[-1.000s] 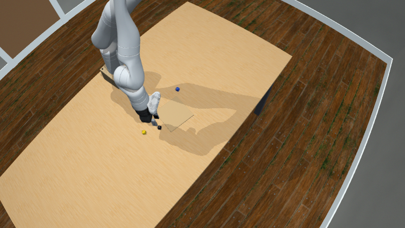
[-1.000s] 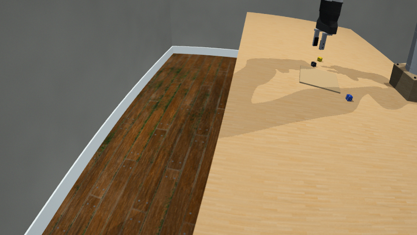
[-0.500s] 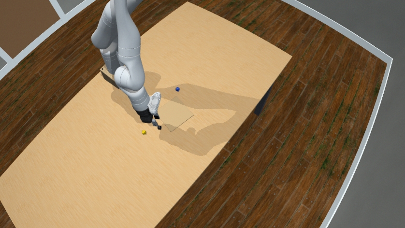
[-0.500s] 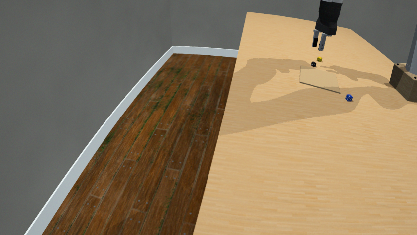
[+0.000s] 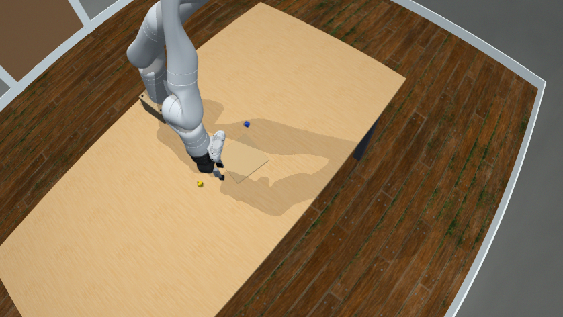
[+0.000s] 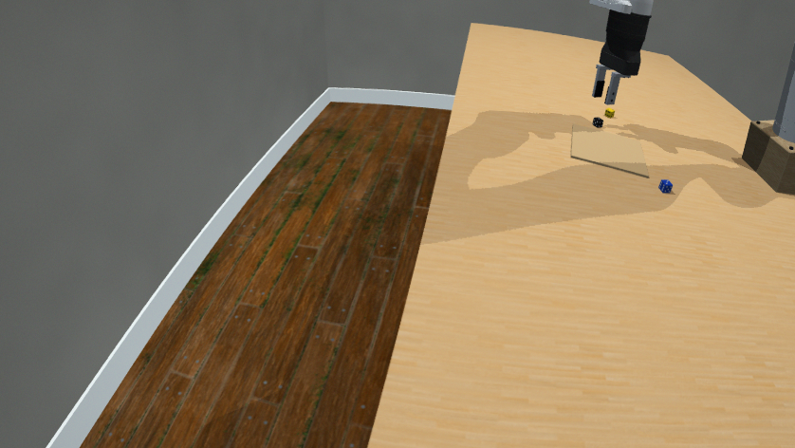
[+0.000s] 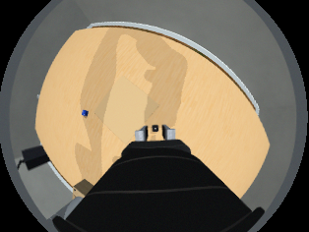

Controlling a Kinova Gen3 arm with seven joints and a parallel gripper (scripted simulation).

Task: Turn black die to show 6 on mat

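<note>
The black die lies 70 mm below my hand. From my hand the other things lie so: blue die 80 mm behind, 210 mm to the left, 70 mm below; tan mat 100 mm to the left, 70 mm below; yellow die 40 mm behind, 70 mm to the right, 70 mm below.
</note>
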